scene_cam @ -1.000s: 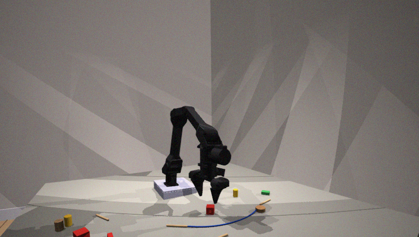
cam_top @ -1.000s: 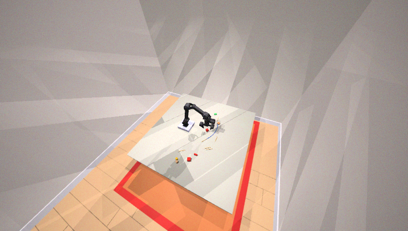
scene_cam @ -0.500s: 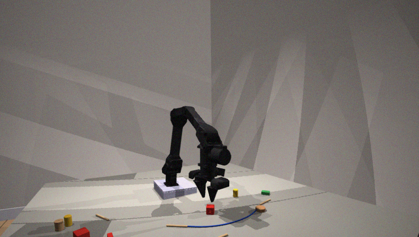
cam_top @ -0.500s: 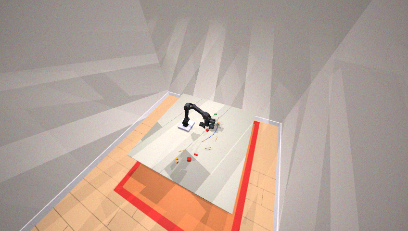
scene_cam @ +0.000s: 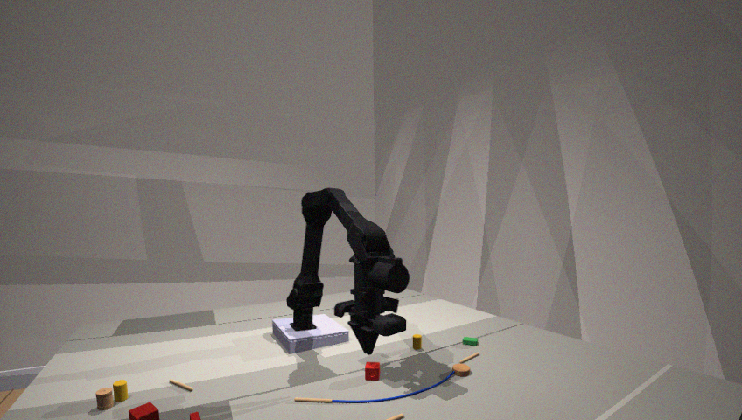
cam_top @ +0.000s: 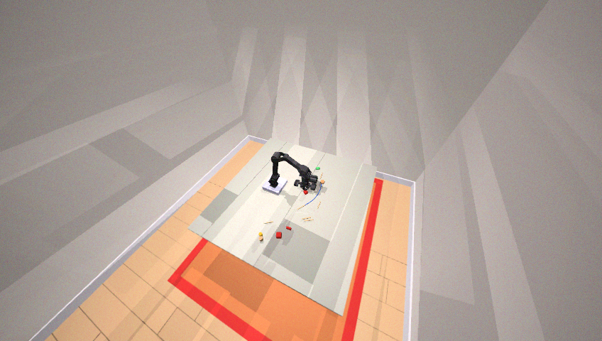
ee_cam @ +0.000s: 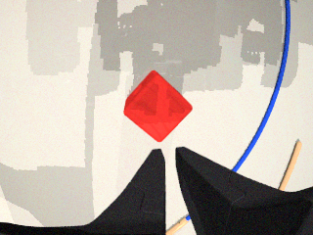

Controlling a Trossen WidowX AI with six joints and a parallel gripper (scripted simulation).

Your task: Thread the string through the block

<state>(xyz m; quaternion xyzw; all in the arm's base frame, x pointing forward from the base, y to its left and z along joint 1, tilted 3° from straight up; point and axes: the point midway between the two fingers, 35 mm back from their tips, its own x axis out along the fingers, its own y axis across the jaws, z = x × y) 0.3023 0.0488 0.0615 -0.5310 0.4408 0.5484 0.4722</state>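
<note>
My gripper tip is now 5 cm above the red block and 1 cm to the right of it. Round my gripper tip: yellow cylinder 20 cm to the left, 8 cm behind, 4 cm below; round wooden button 20 cm to the left, 9 cm ahead, 5 cm below; green block 34 cm to the left, 5 cm below, 2 cm behind.
</note>
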